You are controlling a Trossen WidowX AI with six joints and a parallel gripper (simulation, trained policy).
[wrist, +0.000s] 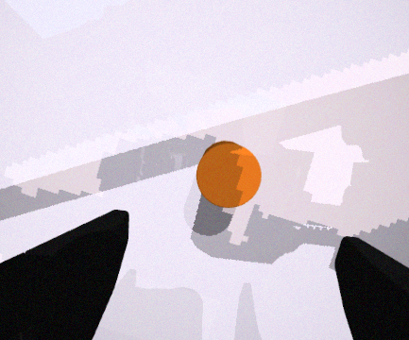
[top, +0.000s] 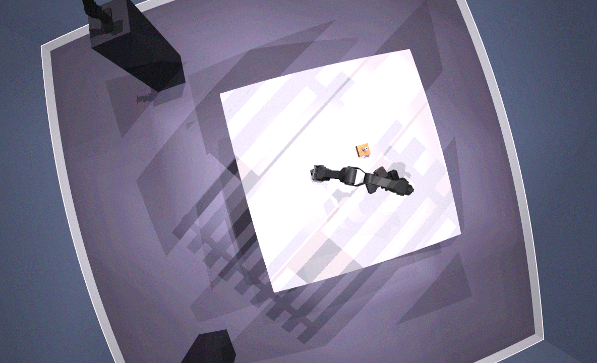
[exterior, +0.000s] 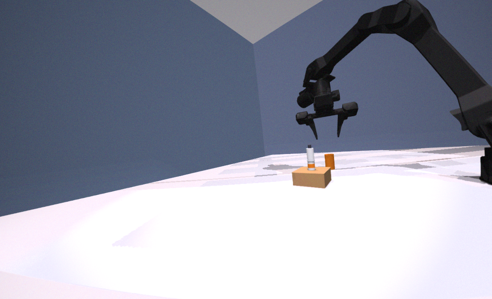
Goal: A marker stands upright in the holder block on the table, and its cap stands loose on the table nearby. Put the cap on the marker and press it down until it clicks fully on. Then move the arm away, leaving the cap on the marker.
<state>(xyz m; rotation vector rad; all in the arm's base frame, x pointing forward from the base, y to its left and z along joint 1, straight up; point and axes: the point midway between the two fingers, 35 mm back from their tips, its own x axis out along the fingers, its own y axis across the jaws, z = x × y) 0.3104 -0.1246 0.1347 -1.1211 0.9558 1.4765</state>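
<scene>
Now: the orange cap 1 cm to the left of my gripper tip and 8 cm below it. Round my gripper tip: tan holder block 18 cm to the left, 9 cm below.
</scene>
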